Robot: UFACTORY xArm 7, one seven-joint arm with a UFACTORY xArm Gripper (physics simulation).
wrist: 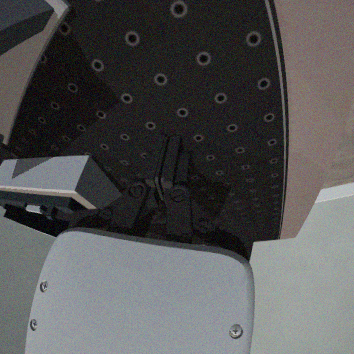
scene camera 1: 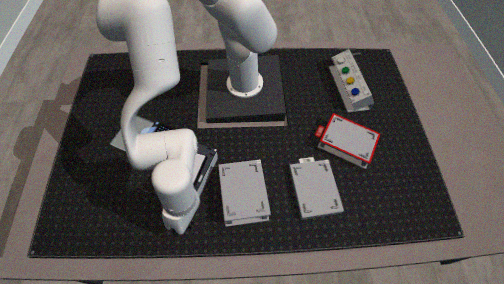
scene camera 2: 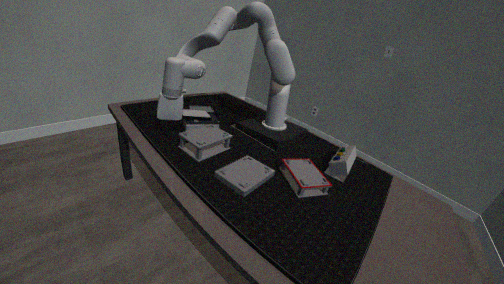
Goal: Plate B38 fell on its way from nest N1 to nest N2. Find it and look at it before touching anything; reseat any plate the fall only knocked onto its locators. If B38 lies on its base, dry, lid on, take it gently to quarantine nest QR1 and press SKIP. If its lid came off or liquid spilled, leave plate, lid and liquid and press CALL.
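Pixels of known places: gripper, between the fingertips: (wrist: 171,147) (scene camera 1: 188,224) (scene camera 2: 167,134); arm's base, origin of its link: (scene camera 1: 244,83) (scene camera 2: 273,125).
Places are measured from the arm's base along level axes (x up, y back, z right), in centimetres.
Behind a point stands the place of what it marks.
My gripper (wrist: 171,147) {y -47.0, x -2.7, z 19.1 cm} is shut and empty, above the perforated mat near its front left; its fingertips are hidden in both scene views. Plate B38, a lid and liquid cannot be made out. The red-edged nest (scene camera 1: 351,136) {y -24.5, x 1.0, z -31.4 cm} (scene camera 2: 306,172) {y -25.0, x 1.0, z -31.5 cm}, with a red tag (scene camera 1: 319,131) {y -19.5, x -2.8, z -23.0 cm}, stands right of centre and looks bare. A raised grey nest (scene camera 1: 245,187) {y -39.4, x 2.7, z 2.8 cm} (scene camera 2: 205,136) {y -40.8, x 2.7, z 2.2 cm} and a low grey nest (scene camera 1: 316,187) {y -39.6, x -0.9, z -17.5 cm} (scene camera 2: 245,172) {y -40.2, x -0.8, z -17.7 cm} show bare tops with corner locators. Nest labels are unreadable. The button box (scene camera 1: 351,80) {y -4.1, x 4.1, z -36.1 cm} (scene camera 2: 342,162) {y -11.8, x 4.5, z -39.4 cm} has white, green, yellow and blue buttons.
A dark device (scene camera 1: 210,160) {y -30.4, x 2.5, z 12.1 cm} (scene camera 2: 200,121) {y -34.2, x 2.5, z 14.3 cm} with a pale panel is partly hidden behind my wrist. A grey flat piece (scene camera 1: 122,137) (scene camera 2: 201,108) {y -15.1, x -2.8, z 39.0 cm} lies behind it, partly covered by the arm. A grey block (wrist: 45,170) {y -35.8, x -0.9, z 14.4 cm} is left of the fingers in the wrist view.
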